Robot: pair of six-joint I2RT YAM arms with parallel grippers.
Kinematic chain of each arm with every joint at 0, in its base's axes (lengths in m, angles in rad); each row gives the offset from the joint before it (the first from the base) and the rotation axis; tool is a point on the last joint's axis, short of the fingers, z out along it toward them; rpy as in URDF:
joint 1: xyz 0 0 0.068 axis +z
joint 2: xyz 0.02 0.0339 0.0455 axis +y
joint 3: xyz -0.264 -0.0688 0 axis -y
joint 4: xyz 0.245 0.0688 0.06 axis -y
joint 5: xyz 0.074 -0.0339 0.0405 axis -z
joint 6: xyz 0.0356 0 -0.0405 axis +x
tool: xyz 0 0 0 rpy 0 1.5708 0
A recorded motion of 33 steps. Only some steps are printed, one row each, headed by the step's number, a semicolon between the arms.
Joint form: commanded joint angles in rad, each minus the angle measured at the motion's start. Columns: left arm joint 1, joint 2, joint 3, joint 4, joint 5, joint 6; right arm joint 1, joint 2, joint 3, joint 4, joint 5, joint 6.
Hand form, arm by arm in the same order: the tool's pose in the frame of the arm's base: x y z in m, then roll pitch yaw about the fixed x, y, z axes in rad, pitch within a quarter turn. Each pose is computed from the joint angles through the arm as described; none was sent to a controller.
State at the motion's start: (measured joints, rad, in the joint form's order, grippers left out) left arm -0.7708 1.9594 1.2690 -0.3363 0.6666 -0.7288; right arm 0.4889 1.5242 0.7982 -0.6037 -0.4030 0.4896
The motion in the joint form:
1: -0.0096 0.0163 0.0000 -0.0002 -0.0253 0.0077; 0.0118 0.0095 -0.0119 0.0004 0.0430 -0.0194
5: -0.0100 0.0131 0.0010 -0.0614 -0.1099 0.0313; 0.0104 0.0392 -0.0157 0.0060 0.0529 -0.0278
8: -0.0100 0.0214 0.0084 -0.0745 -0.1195 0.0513; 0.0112 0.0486 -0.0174 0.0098 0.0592 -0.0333
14: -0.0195 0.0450 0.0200 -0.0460 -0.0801 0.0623; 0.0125 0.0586 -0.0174 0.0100 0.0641 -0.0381
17: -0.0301 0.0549 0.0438 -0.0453 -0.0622 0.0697; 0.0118 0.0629 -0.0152 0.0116 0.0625 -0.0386
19: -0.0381 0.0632 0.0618 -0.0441 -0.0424 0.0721; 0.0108 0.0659 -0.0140 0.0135 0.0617 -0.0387
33: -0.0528 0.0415 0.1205 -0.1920 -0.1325 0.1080; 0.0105 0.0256 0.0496 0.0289 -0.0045 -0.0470
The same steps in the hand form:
1: 0.2699 -0.2972 0.1541 -2.3362 0.0369 2.9191; 0.2169 0.1330 0.1501 2.7239 0.0389 -3.0791
5: 0.2682 -0.2923 0.1511 -2.4302 0.0450 2.9382; 0.2179 0.1327 0.1422 2.7446 0.0210 -3.0742
8: 0.2689 -0.2925 0.1492 -2.4458 0.0509 2.9265; 0.2181 0.1329 0.1396 2.7534 0.0190 -3.0693
14: 0.2692 -0.2998 0.1454 -2.4075 0.0536 2.8931; 0.2183 0.1331 0.1372 2.7619 0.0139 -3.0643
17: 0.2692 -0.3067 0.1484 -2.3867 0.0630 2.8700; 0.2190 0.1334 0.1367 2.7607 0.0130 -3.0643
19: 0.2689 -0.3120 0.1506 -2.3662 0.0654 2.8522; 0.2196 0.1335 0.1363 2.7599 0.0128 -3.0651
33: 0.2646 -0.3123 0.1669 -2.4718 0.0709 2.8438; 0.2313 0.1423 0.1629 2.6532 0.0996 -3.0485

